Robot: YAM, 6 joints.
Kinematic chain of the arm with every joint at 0, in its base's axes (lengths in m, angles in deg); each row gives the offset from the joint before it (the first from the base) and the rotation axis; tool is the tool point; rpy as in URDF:
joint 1: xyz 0 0 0.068 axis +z
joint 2: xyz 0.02 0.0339 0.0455 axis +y
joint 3: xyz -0.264 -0.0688 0 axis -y
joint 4: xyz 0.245 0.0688 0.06 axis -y
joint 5: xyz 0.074 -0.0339 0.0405 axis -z
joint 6: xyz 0.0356 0 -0.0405 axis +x
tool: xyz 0 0 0 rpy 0 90 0
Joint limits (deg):
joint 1: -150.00..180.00
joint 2: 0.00..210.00
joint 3: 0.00..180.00
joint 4: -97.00..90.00
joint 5: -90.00..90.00
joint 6: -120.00..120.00
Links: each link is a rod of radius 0.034 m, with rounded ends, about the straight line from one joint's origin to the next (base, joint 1, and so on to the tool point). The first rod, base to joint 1, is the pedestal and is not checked.
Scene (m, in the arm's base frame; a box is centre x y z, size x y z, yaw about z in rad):
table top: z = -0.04
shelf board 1: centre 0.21 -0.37 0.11 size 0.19 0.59 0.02 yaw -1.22
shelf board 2: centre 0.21 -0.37 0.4 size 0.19 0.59 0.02 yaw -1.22
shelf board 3: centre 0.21 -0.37 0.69 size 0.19 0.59 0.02 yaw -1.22
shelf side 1: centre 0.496 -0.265 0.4 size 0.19 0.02 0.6 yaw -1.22
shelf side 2: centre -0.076 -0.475 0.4 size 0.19 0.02 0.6 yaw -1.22
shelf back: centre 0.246 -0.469 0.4 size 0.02 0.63 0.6 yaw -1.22
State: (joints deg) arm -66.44 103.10 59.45 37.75 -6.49 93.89
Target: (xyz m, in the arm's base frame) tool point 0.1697 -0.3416 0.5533
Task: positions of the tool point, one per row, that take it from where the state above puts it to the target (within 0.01 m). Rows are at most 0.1 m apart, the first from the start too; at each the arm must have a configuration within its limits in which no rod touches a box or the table.
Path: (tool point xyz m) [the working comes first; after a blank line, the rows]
Joints at the target: -64.08 102.63 112.17 39.31 -5.34 93.89
Straight joint move there: touches shelf board 2.

1: 0.1467 -0.3128 0.2500
2: 0.1252 -0.2546 0.2497
3: 0.1040 -0.2009 0.2337
4: 0.1162 -0.2193 0.2993
5: 0.1239 -0.2280 0.3659
6: 0.1267 -0.2270 0.4318
7: 0.1245 -0.2168 0.4948
8: 0.1172 -0.1980 0.5533
9: 0.1362 -0.2443 0.5625
10: 0.1540 -0.2926 0.5625
11: 0.1697 -0.3416 0.5533

